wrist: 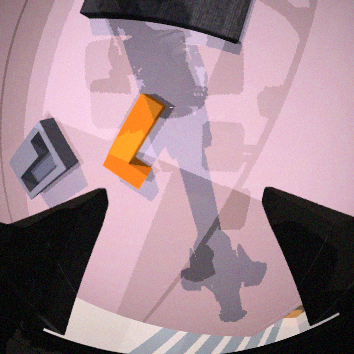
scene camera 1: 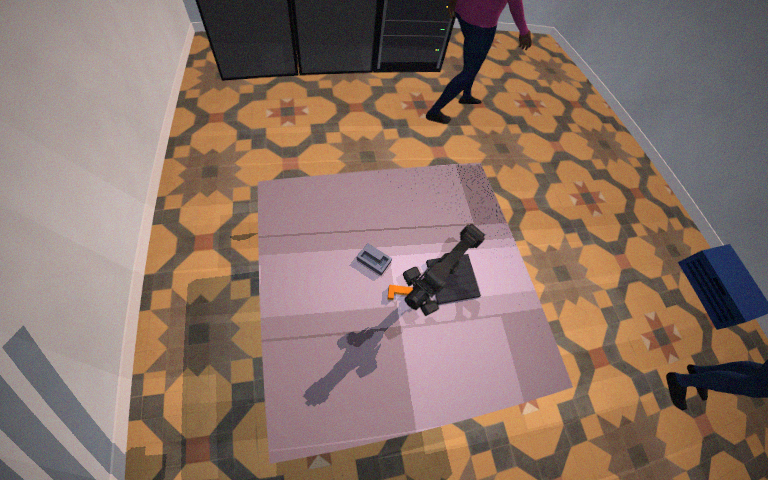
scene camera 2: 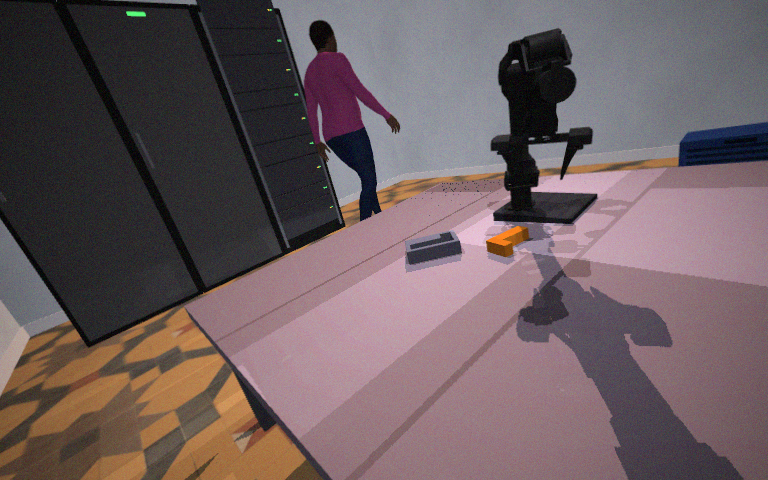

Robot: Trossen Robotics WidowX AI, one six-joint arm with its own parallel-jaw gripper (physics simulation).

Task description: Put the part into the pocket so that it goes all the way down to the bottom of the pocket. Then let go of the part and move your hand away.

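Frame: origin at the arm's base, x ahead, y left, z up, level; millimetres.
Where they show: gripper, fingertip midpoint: (wrist: pixel 186 195) (scene camera 2: pixel 537 180); arm's base, link origin: (scene camera 2: pixel 521 206).
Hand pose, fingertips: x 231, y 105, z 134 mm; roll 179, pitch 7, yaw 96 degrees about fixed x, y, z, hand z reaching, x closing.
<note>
Each offset is from my fingertips to the top centre of the thing. "pt": to the spot under its first point. Level surfaces: height alone.
An orange L-shaped part @(dy -66, dx +11, dz -127 mm) (scene camera 1: pixel 391 292) (scene camera 2: pixel 499 245) (wrist: pixel 131 135) lies flat on the pink table, in front of the arm's base. A grey block @(dy -263, dx +61, dz -121 mm) (scene camera 1: pixel 370 267) (scene camera 2: pixel 434 254) (wrist: pixel 22 161) with an L-shaped pocket @(pt dy -261, dx +78, dz -152 mm) (wrist: pixel 45 167) in its top stands apart from the part, to its left in the wrist view. The pocket is empty. My gripper (scene camera 2: pixel 542 178) (wrist: pixel 186 195) is open with nothing between its fingers. It points down and hangs above the table, with the part beyond and left of the gap between the fingertips in the wrist view. One finger is partly hidden against the arm in scene camera 2.
The arm's dark base plate (scene camera 1: pixel 464 285) (scene camera 2: pixel 566 209) (wrist: pixel 170 12) stands on the pink table @(dz -157 mm) (scene camera 1: pixel 317 209) (scene camera 2: pixel 294 362), close to the part. The arm's shadow falls across the table. Dark cabinets (scene camera 1: pixel 334 36) (scene camera 2: pixel 141 141), a person in pink (scene camera 2: pixel 336 96) and a blue box (scene camera 1: pixel 730 283) are beyond the table.
</note>
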